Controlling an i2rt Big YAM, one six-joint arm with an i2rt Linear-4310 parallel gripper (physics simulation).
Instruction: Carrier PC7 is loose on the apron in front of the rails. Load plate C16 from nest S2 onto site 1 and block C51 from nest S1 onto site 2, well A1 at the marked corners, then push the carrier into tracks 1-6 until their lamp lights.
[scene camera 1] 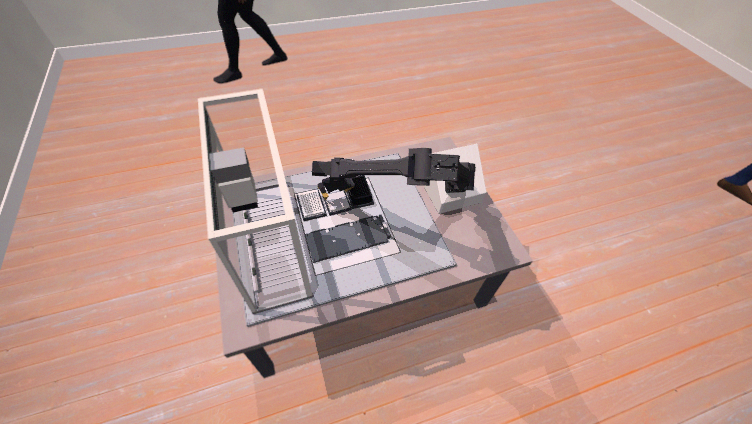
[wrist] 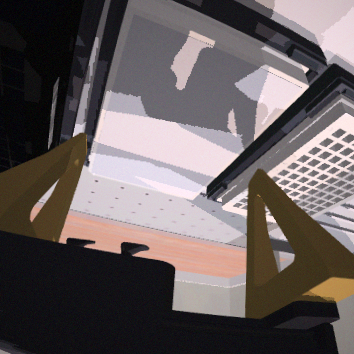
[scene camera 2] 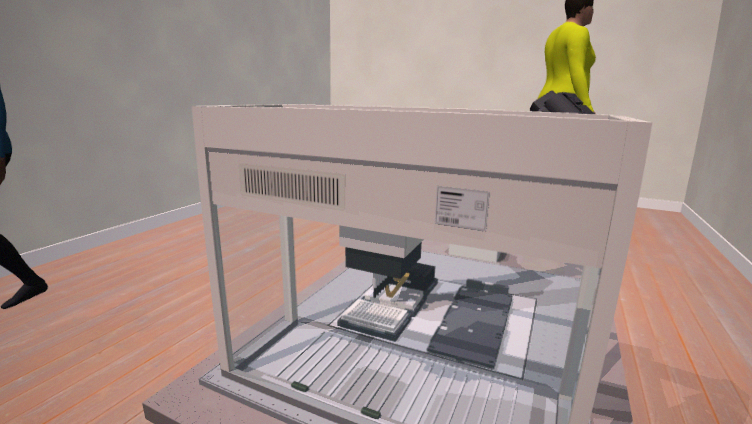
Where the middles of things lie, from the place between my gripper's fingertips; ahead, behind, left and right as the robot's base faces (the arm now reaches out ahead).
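Labels:
I see where the dark carrier (scene camera 1: 344,238) sits: 210 mm to the left of my hand, 20 mm behind it, and 20 mm below it.

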